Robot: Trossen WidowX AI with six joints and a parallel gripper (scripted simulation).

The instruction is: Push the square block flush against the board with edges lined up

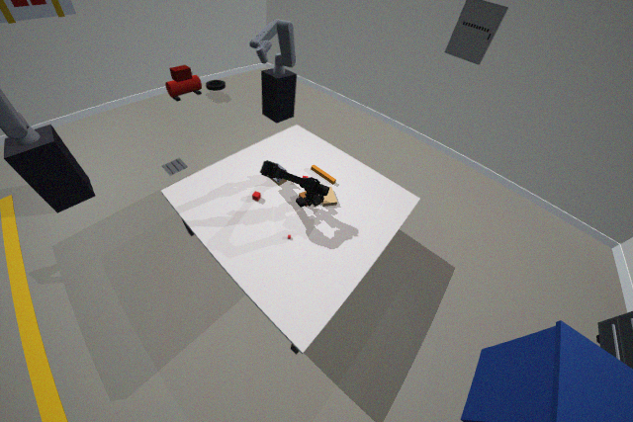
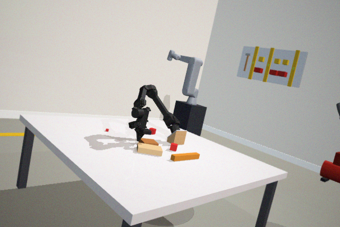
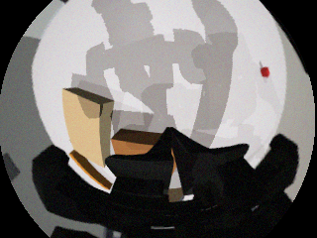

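Now: the brown square block 5 cm behind my gripper tip and 5 cm to the left of it. The rest, counted from my gripper tip: tan board: 2 cm ahead, 15 cm to the left; long thin orange bar: 15 cm behind, 29 cm to the left; tiny red cube: 9 cm ahead, 25 cm to the right.
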